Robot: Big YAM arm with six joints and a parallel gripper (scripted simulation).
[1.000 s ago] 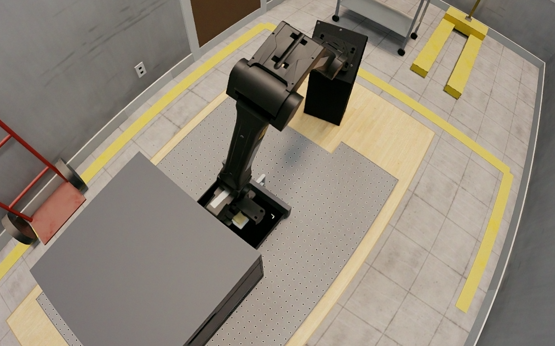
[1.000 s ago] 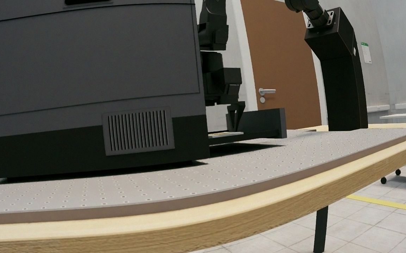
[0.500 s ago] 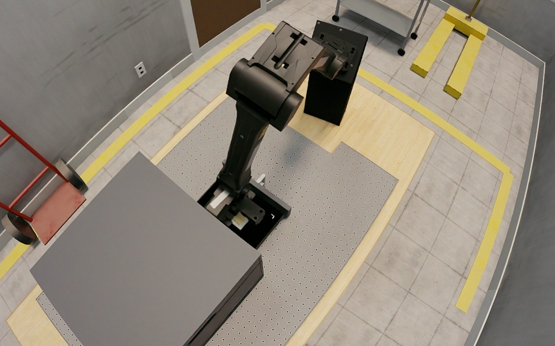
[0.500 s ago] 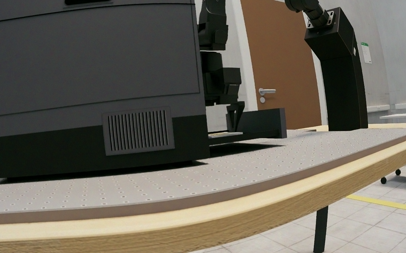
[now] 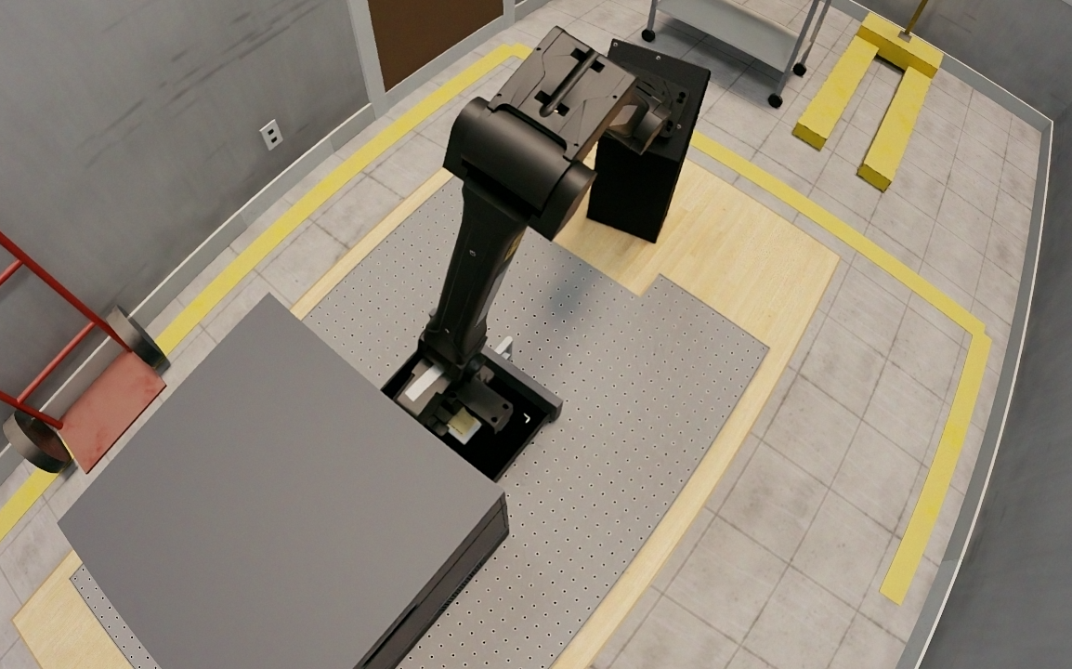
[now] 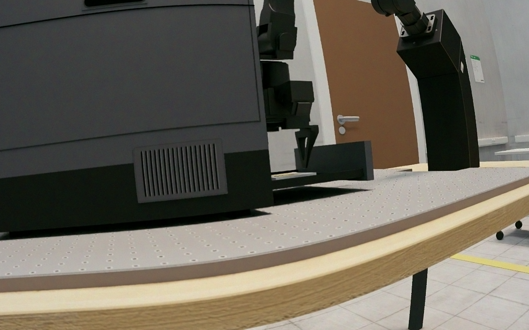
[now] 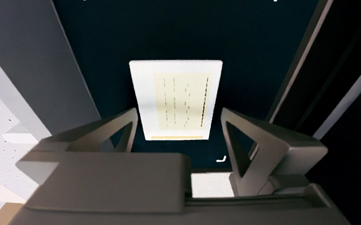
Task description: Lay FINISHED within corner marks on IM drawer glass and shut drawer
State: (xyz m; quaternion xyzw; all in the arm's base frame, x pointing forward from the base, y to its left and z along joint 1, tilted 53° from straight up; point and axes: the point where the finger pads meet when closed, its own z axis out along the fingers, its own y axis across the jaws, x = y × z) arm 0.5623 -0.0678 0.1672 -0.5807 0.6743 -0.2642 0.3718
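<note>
Now: hand 10 mm short of the drawer. Also, from my hand: finished cassette: 20 mm below, 10 mm to the right.
</note>
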